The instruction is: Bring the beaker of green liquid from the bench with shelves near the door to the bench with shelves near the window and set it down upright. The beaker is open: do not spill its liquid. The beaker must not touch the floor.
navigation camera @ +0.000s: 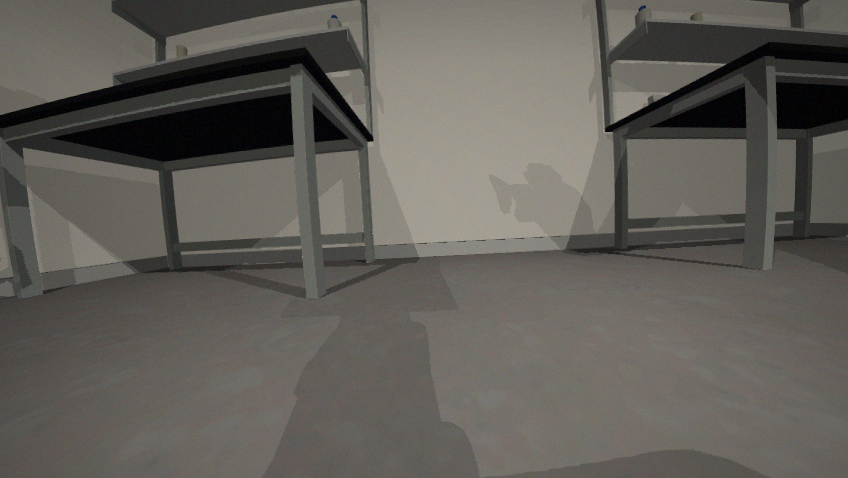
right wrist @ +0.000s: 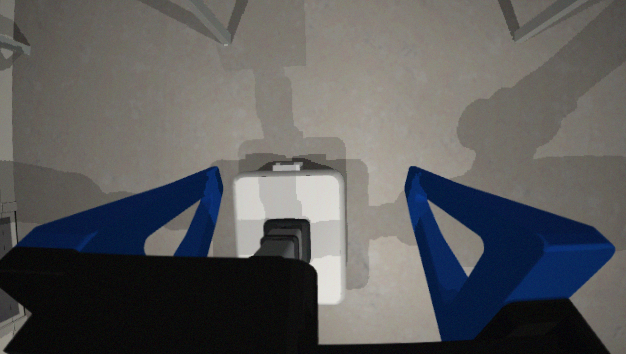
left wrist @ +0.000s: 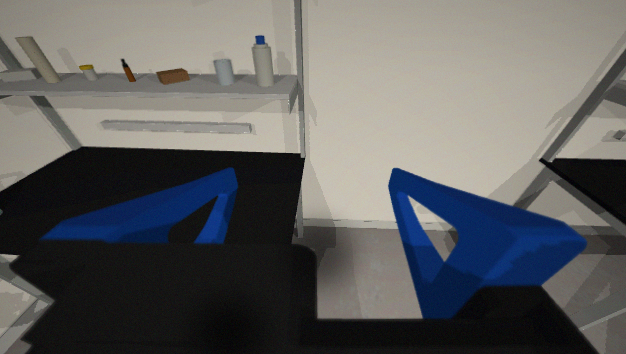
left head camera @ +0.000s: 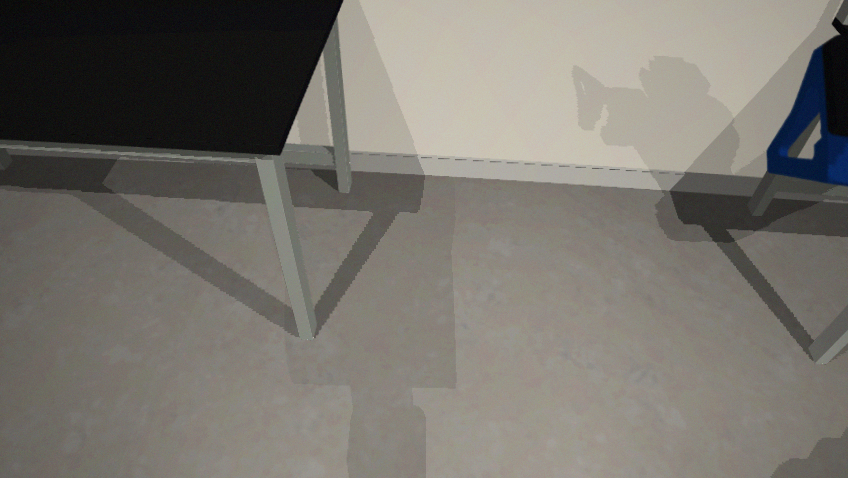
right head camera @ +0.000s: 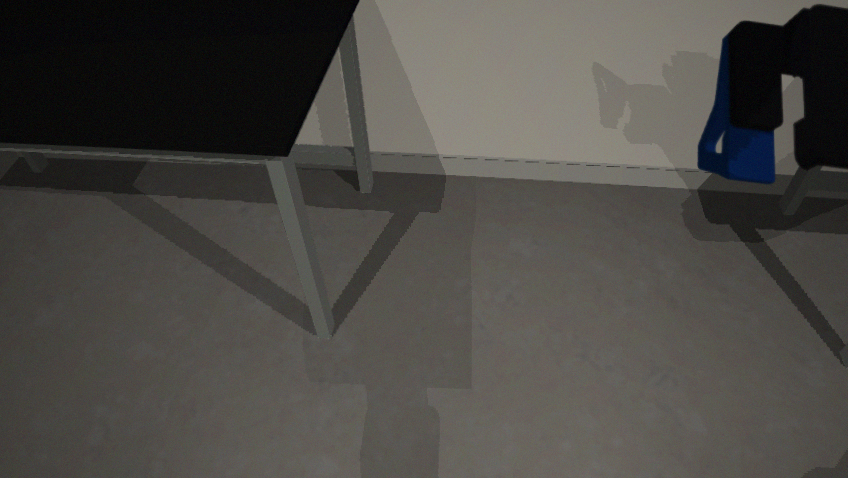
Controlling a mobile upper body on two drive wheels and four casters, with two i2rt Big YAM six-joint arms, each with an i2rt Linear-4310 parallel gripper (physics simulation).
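Observation:
A beaker of green liquid cannot be made out; a small pale bluish sliver (left wrist: 1, 212) at the left edge of the left wrist view is too cut off to identify. A black-topped bench with shelves (left head camera: 148, 89) (right head camera: 148, 83) (left wrist: 265, 172) (navigation camera: 308, 178) stands at the left, and a second such bench (left wrist: 600, 175) (navigation camera: 760, 178) at the right. The frames do not show which is near the door or window. My left gripper (left wrist: 313, 176) is open and empty, facing the wall between the benches. My right gripper (right wrist: 313, 177) is open and empty, pointing down above my base.
The left bench's shelf (left wrist: 150, 90) holds a blue-capped bottle (left wrist: 263, 65), a pale blue cup (left wrist: 223, 72), a brown block (left wrist: 172, 76) and other small items. A wall (navigation camera: 475, 118) stands behind the gap between the benches. My white base (right wrist: 320, 200) shows below the right gripper.

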